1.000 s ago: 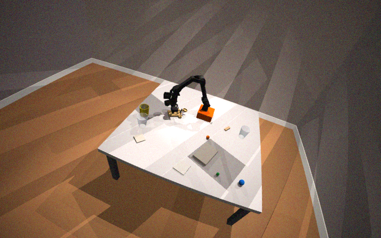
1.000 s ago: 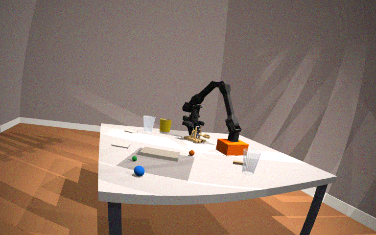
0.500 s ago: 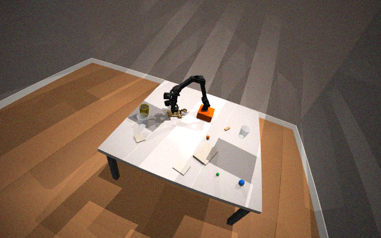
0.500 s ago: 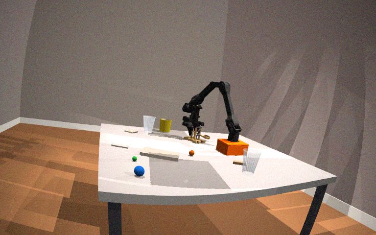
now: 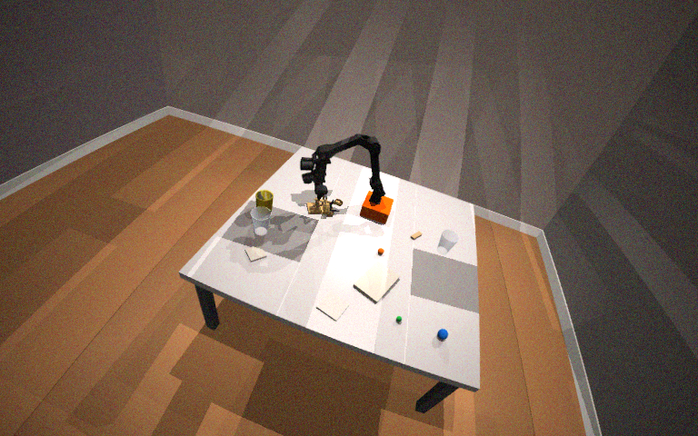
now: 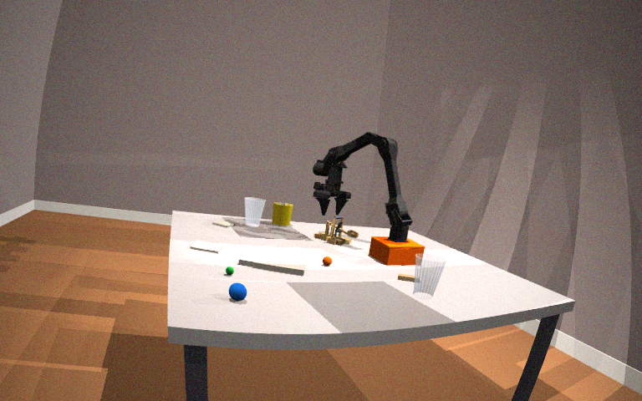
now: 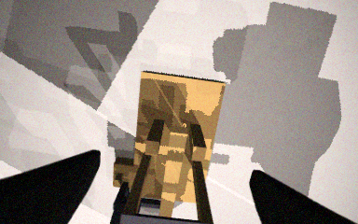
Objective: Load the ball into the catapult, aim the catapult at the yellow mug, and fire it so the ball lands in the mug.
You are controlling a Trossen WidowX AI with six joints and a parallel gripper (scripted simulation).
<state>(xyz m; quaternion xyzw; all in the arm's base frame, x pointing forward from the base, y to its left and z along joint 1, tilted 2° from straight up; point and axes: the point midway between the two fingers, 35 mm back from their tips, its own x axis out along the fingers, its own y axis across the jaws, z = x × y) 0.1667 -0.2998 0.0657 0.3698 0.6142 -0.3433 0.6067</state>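
The orange ball is 410 mm to the left of my gripper tip, 160 mm ahead of it and 90 mm below it. The rest, counted from my gripper tip: yellow mug 240 mm to the right, 140 mm ahead, 70 mm below; then small wooden catapult 70 mm to the left, 50 mm below, 30 mm behind; then small wooden block 580 mm to the left, 100 mm below, 60 mm behind.
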